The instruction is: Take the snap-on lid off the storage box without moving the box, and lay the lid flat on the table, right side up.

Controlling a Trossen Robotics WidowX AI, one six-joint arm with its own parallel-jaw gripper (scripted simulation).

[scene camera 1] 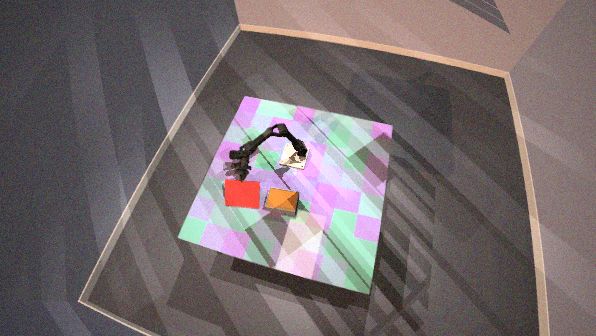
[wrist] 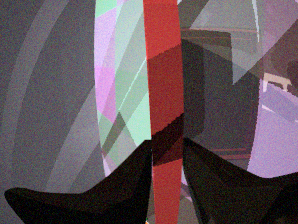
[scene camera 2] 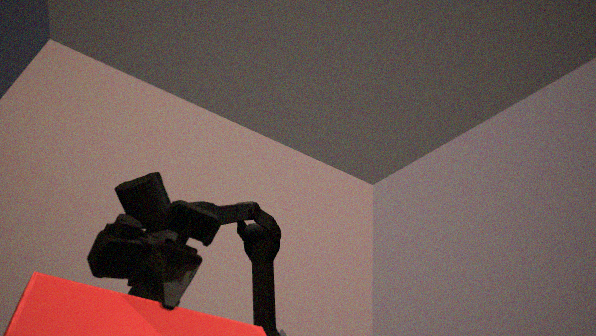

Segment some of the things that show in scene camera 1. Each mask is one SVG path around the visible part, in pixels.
A red lid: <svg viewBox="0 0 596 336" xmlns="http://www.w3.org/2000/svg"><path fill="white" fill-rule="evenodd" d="M225 179L225 205L259 209L260 182L243 181L241 183L240 180Z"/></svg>
